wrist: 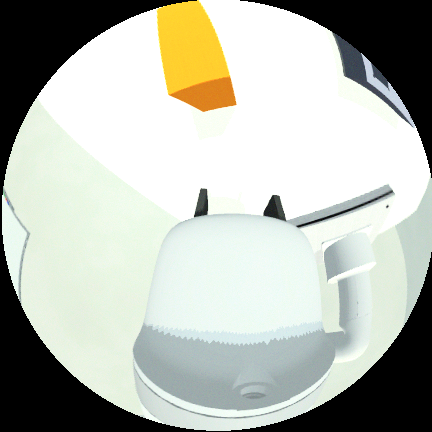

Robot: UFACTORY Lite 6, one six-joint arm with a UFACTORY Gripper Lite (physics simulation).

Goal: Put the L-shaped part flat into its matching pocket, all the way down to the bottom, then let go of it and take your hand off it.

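Seen in the pictures: end effector, tool point: [238, 213]; arm's base, origin of the base link: [345, 243].
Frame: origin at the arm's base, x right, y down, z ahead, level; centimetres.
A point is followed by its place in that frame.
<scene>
The yellow L-shaped part [196, 50] is at the top of the wrist view, left of the middle. A long yellow face and an orange end face show; it is cut off by the view's edge, and its L outline cannot be made out. My gripper [239, 204] @(x -12.0, y -4.9, z 30.2 cm) is open, with two dark fingertips apart and no part between them. The yellow part lies beyond the fingertips, apart from them. A dark block with a lighter grey-blue top [370, 73], partly cut off at the upper right edge, shows part of a recess; whether it is the matching pocket cannot be told.
The white table top [125, 135] @(x -20.5, y 3.9, z 41.1 cm) is overexposed, and its curved edge runs down the left side. A pale plate with a black slot [350, 220] @(x -0.1, y 0.8, z 10.8 cm) and a white bent tube-like piece [354, 300] @(x -1.3, y -13.3, z 4.9 cm) stand to the right of the gripper body. A pale panel [12, 245] shows at the far left.
</scene>
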